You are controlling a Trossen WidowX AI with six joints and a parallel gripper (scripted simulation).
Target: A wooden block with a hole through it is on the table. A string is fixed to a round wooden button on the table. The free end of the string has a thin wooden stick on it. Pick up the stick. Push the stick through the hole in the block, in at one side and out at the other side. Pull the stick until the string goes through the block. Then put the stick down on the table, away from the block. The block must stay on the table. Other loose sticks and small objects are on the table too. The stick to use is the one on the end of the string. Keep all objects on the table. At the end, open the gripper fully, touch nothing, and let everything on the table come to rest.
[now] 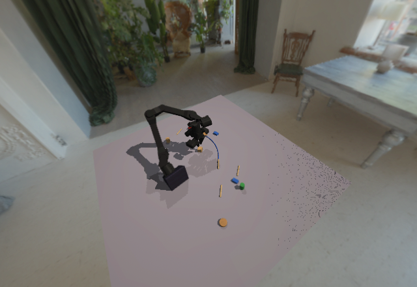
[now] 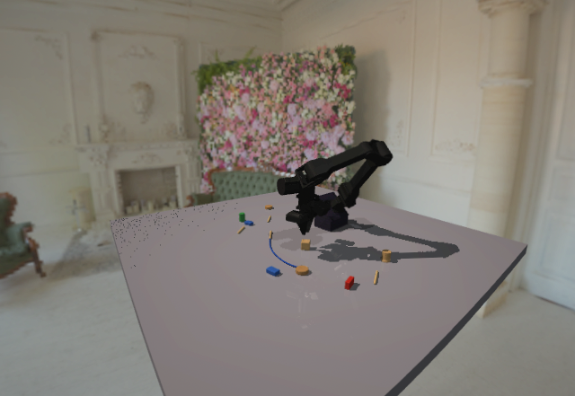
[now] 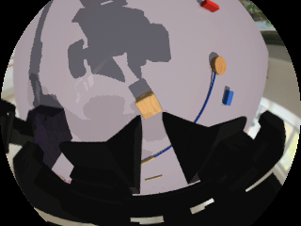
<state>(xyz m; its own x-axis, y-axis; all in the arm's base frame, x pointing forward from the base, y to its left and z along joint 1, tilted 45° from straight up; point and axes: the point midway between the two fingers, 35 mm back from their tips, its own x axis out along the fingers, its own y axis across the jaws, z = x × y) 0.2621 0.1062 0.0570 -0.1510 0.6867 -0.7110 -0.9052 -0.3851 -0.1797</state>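
Now: the wooden block 4 cm below my gripper tip. The rest, counted from my gripper tip: wooden cylinder 16 cm behind, 23 cm to the left, 4 cm below; then red block 5 cm ahead, 27 cm to the left, 5 cm below; then blue piece 19 cm ahead, 8 cm to the left, 5 cm below.
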